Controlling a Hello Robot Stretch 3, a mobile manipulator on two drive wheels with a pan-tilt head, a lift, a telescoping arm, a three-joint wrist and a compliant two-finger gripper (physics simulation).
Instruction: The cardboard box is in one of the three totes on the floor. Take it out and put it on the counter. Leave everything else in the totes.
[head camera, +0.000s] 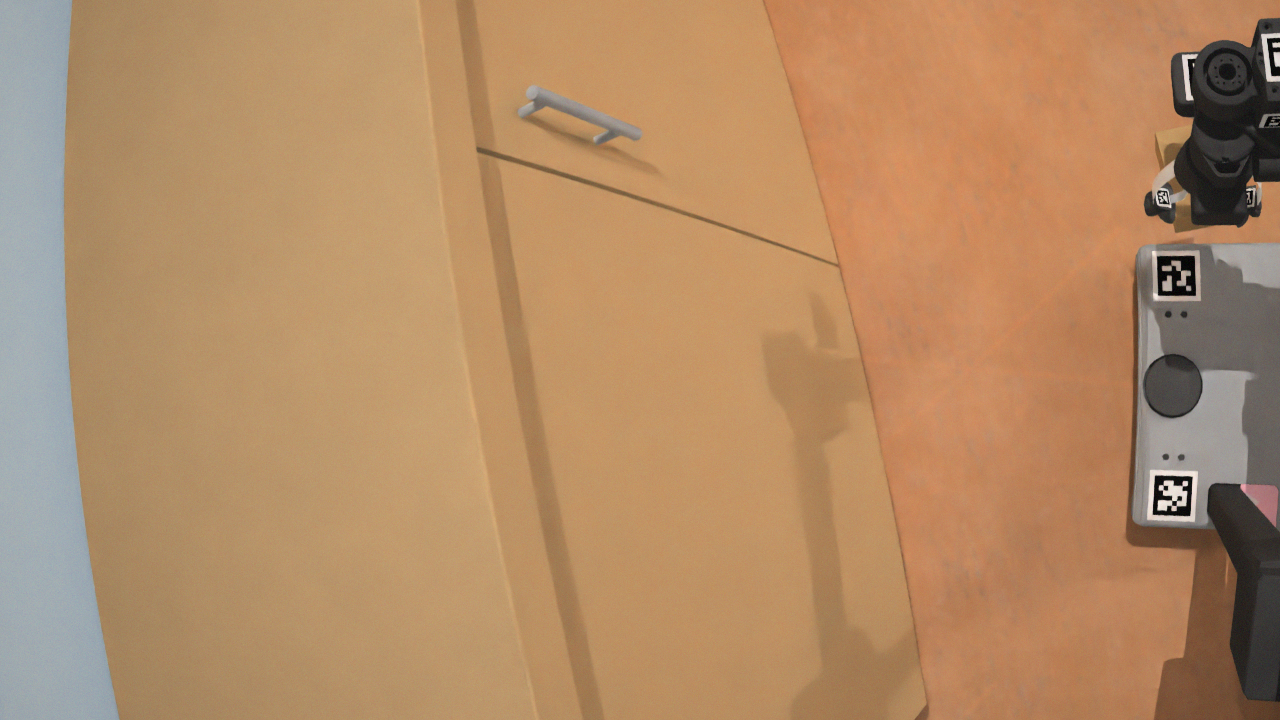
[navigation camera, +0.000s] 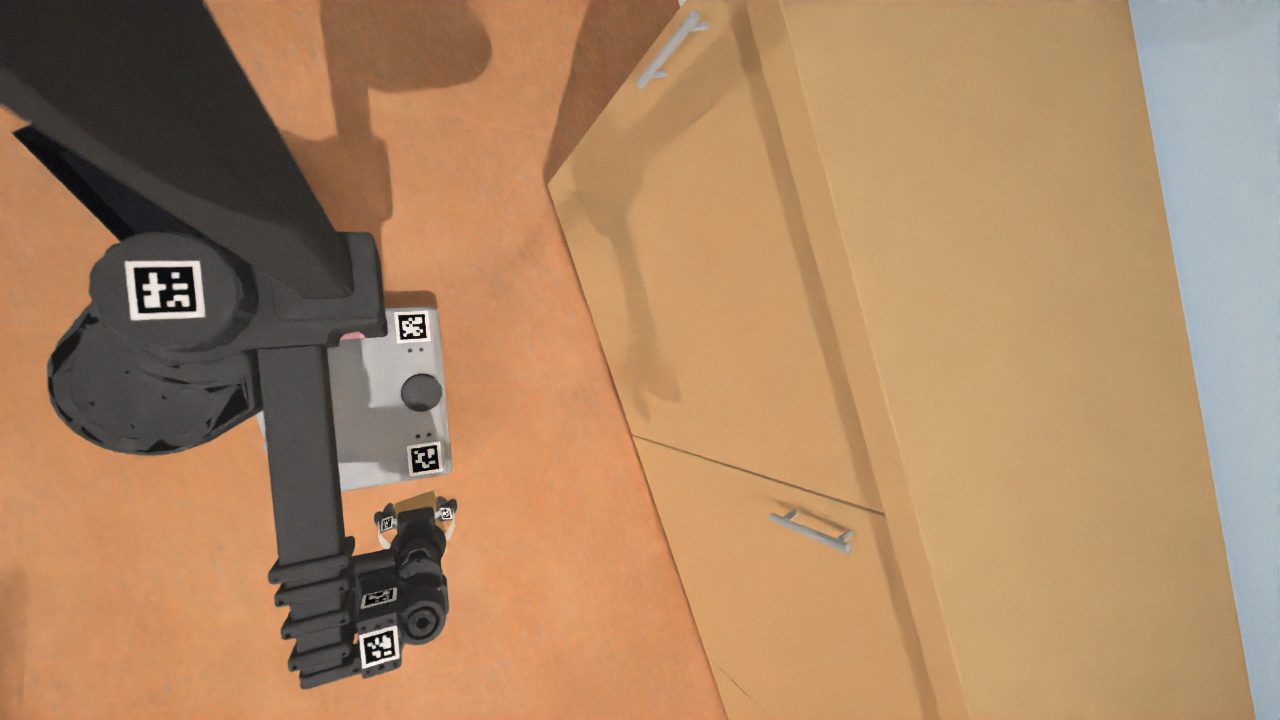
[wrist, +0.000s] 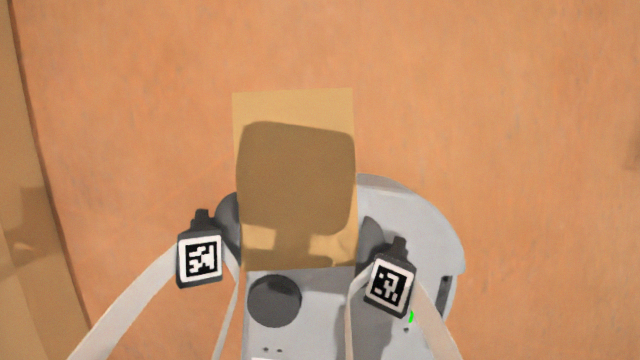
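The cardboard box is a plain tan block. In the wrist view it sits between the two fingertips, which press on its sides. My gripper is shut on it and holds it above the floor beside my base. In the head and navigation views the wrist hides part of the box. The counter has a bare tan top; it is at the left in the head view and at the right in the navigation view, apart from the gripper. The totes do not show in these views.
The counter's front has drawer lines and grey handles. My grey base stands on the orange floor, with a strip of floor between it and the counter. A pale blue wall is behind.
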